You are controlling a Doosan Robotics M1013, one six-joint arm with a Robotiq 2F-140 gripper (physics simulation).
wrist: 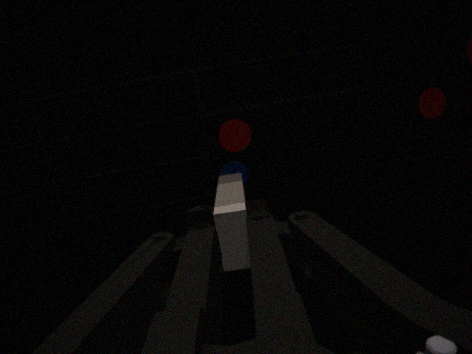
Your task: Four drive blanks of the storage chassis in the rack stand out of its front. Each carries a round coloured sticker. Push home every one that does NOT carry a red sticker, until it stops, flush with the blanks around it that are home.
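Places are measured from the arm's base along level axes (x ahead, y left, z up), in millimetres.
Where they show: gripper, between the fingertips: (233,195).
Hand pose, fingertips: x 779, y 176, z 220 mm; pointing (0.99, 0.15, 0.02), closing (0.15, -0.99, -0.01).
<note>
After its pixels a point has its place.
The wrist view is very dark. A round blue sticker (234,169) {z 238, x 780, y 173 mm} shows near the middle, its lower part hidden behind the fingertips of my gripper (233,195) {z 220, x 779, y 176 mm}. The gripper is shut, with its pale pads together and nothing between them. Whether the tips touch the blank with the blue sticker I cannot tell. A red sticker (235,135) {z 263, x 758, y 165 mm} is just above the blue one. A second red sticker (432,103) {z 262, x 786, y 45 mm} is at the right, and part of another red sticker (470,50) {z 291, x 792, y 17 mm} shows at the right edge. How far each blank stands out is too dark to tell.
Faint lines of the chassis front run across the dark upper part of the view, with edges between blanks barely visible. A small pale rounded thing (440,345) shows at the lower right corner. The gripper's linkage arms cover much of the lower part.
</note>
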